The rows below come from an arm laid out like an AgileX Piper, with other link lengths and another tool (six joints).
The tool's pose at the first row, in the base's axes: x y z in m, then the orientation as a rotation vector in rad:
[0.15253 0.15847 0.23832 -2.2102 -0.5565 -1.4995]
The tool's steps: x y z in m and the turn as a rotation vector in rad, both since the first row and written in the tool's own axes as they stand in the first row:
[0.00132 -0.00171 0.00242 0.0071 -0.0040 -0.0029]
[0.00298 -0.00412 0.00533 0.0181 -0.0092 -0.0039]
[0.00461 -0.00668 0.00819 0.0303 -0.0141 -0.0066]
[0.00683 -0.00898 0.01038 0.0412 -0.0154 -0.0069]
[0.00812 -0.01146 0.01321 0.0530 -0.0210 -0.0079]
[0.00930 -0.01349 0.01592 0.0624 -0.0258 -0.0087]
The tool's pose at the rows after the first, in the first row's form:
[0.15393 0.16133 0.23893 -2.2084 -0.5657 -1.4926]
[0.15544 0.16508 0.23977 -2.2046 -0.5754 -1.4812]
[0.15683 0.16892 0.24061 -2.1996 -0.5877 -1.4702]
[0.15804 0.17224 0.24220 -2.1924 -0.5952 -1.4626]
[0.15933 0.17597 0.24273 -2.1882 -0.6053 -1.4503]
[0.16073 0.17924 0.24314 -2.1850 -0.6135 -1.4401]

